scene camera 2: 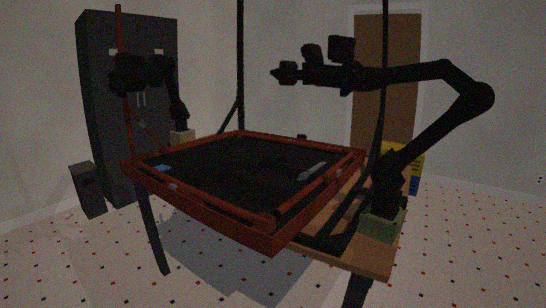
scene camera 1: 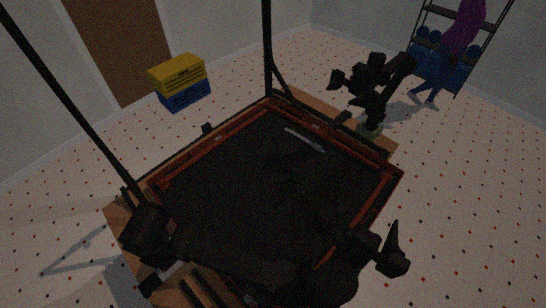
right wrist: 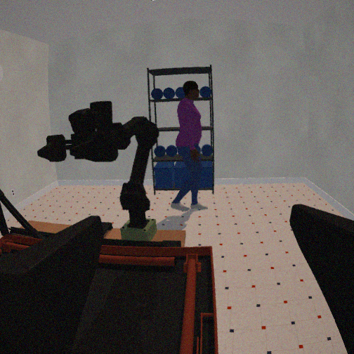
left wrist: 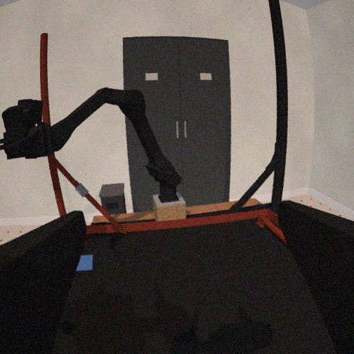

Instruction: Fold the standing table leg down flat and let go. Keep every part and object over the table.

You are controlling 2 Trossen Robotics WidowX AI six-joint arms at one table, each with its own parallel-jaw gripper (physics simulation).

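Pixels of known places: left gripper, fingertip midpoint: (scene camera 1: pixel 337 95); right gripper, fingertip midpoint: (scene camera 2: pixel 151 76) (scene camera 1: pixel 376 208); left arm's base at its link origin: (scene camera 2: pixel 384 211) (scene camera 1: pixel 370 125); right arm's base at its link origin: (scene camera 2: pixel 181 130).
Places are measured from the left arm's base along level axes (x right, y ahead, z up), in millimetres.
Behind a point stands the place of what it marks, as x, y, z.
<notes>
The upturned table (scene camera 1: pixel 397 176) @(-261, 150, -6) (scene camera 2: pixel 200 214) @(-306, 342, -6) (left wrist: pixel 190 220) (right wrist: pixel 160 251) has a red rim and a dark underside. Its red leg (scene camera 2: pixel 118 30) @(-346, 831, 525) (left wrist: pixel 45 80) stands upright at the left corner in scene camera 2, with a slanting brace (scene camera 2: pixel 147 130) @(-247, 879, 121) (left wrist: pixel 95 205). My right gripper (scene camera 1: pixel 402 243) (scene camera 2: pixel 125 75) (right wrist: pixel 199 221) is open and empty, high beside the leg; the arm hides part of the leg in the left wrist view. Whether they touch cannot be told. My left gripper (scene camera 1: pixel 345 91) @(0, 350, 324) (scene camera 2: pixel 274 74) @(0, 350, 324) (left wrist: pixel 183 217) is open and empty above the table, well apart from the leg.
A grey bar (scene camera 1: pixel 305 140) @(131, 323, -7) (scene camera 2: pixel 312 171) @(125, 312, -12) and a blue square (scene camera 2: pixel 161 168) @(-258, 725, -5) (left wrist: pixel 85 262) lie on the dark underside. Red bars lie along its edges. Black posts (scene camera 1: pixel 267 40) @(550, 218, 292) (scene camera 2: pixel 241 60) @(429, 1053, 426) (left wrist: pixel 281 100) rise beyond the rim. A person (right wrist: pixel 190 125) stands by a shelf rack (right wrist: pixel 212 165).
</notes>
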